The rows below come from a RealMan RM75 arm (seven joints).
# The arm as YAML. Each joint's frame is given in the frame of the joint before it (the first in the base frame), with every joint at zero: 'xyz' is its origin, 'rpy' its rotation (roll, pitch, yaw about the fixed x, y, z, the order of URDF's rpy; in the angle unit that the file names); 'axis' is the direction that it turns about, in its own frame. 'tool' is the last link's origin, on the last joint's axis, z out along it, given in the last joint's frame.
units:
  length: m
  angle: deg
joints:
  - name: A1
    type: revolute
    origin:
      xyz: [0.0, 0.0, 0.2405]
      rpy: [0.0, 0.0, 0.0]
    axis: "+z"
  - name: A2
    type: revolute
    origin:
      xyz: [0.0, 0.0, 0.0]
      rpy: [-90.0, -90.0, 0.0]
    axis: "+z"
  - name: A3
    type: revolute
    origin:
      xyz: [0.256, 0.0, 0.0]
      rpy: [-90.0, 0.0, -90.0]
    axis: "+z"
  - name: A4
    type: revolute
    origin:
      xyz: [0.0, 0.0, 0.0]
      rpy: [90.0, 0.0, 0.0]
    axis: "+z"
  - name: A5
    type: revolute
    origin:
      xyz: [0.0, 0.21, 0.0]
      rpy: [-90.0, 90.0, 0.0]
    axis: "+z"
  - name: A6
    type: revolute
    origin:
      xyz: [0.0, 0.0, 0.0]
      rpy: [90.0, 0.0, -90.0]
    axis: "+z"
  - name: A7
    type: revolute
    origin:
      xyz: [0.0, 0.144, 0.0]
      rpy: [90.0, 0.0, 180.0]
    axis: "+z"
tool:
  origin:
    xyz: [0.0, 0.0, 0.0]
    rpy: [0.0, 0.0, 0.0]
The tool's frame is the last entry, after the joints.
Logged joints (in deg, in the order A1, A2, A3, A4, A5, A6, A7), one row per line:
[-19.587 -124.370 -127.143 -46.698 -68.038 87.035 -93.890]
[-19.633 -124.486 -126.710 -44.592 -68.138 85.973 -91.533]
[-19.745 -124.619 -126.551 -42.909 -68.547 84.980 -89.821]
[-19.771 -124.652 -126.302 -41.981 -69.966 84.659 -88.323]
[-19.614 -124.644 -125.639 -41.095 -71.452 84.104 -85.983]
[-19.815 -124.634 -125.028 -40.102 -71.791 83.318 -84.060]
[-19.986 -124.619 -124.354 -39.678 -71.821 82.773 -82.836]
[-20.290 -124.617 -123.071 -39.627 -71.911 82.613 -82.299]
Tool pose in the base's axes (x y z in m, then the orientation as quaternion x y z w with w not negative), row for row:
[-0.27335 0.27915 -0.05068 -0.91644 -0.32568 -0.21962 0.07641]
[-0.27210 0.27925 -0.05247 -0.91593 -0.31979 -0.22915 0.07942]
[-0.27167 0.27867 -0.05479 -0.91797 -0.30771 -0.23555 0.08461]
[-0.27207 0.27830 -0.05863 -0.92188 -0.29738 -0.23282 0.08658]
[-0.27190 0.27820 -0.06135 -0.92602 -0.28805 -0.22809 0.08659]
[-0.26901 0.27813 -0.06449 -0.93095 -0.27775 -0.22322 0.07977]
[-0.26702 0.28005 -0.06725 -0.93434 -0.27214 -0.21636 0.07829]
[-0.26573 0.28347 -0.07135 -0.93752 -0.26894 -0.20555 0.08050]
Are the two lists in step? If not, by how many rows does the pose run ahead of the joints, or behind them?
The pose runs 2 rows ahead of the joints: the pose in row i belongs to the joints in row i + 2.
